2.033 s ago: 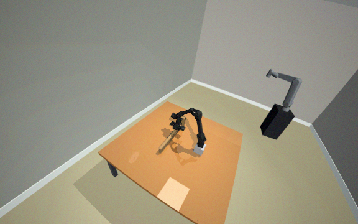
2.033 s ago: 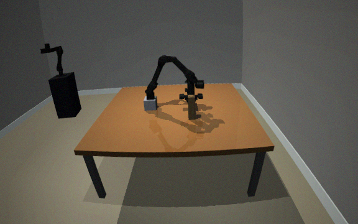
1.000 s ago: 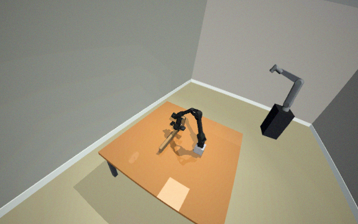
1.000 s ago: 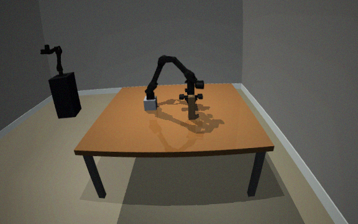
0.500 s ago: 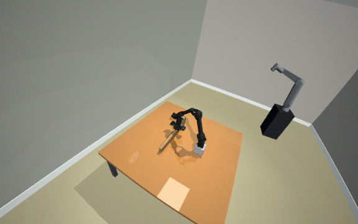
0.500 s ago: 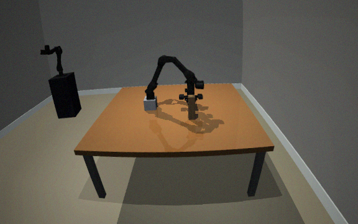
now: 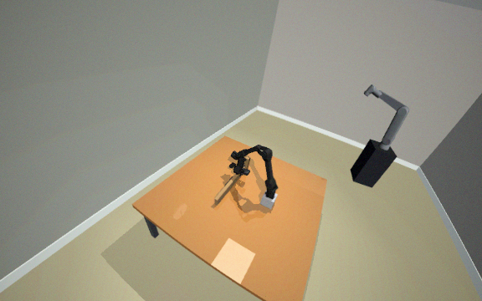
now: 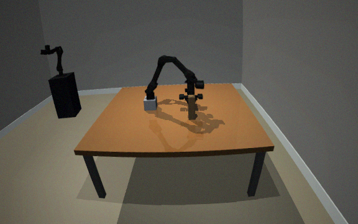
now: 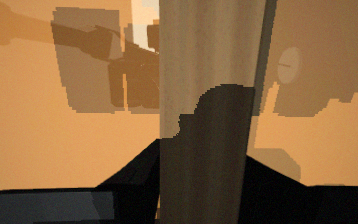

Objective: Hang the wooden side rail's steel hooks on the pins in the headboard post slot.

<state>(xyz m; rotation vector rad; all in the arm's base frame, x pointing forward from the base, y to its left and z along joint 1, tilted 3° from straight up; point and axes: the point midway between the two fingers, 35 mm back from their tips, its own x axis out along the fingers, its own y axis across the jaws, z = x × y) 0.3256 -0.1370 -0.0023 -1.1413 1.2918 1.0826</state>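
My gripper tip is now 20 mm past the headboard post, 130 mm to the left of it and 40 mm below it.
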